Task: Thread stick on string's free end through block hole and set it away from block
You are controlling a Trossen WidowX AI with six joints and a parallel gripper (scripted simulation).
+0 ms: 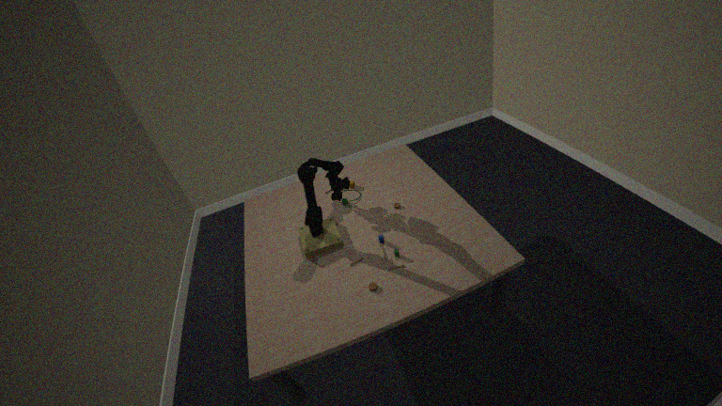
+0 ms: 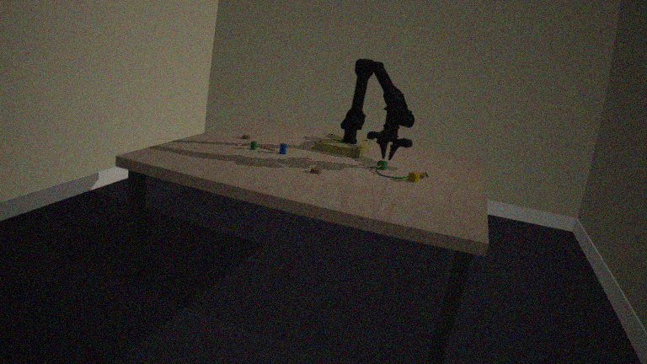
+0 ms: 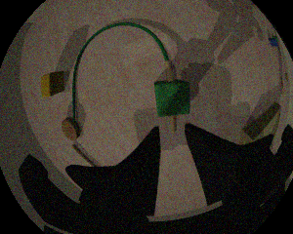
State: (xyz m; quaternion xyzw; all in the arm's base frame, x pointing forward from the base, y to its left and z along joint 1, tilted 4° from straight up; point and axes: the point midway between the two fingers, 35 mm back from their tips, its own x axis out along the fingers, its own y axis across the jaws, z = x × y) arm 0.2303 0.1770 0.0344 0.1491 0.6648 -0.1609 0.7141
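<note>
My gripper tip is 20 mm short of the green block, 20 mm above it and 10 mm to the left of it. From my gripper tip the other things lie so: yellow block: 140 mm ahead, 110 mm to the left, 20 mm below; blue cylinder: 430 mm to the right, 30 mm ahead, 20 mm below; green cylinder: 560 mm to the right, 40 mm ahead, 20 mm below.
</note>
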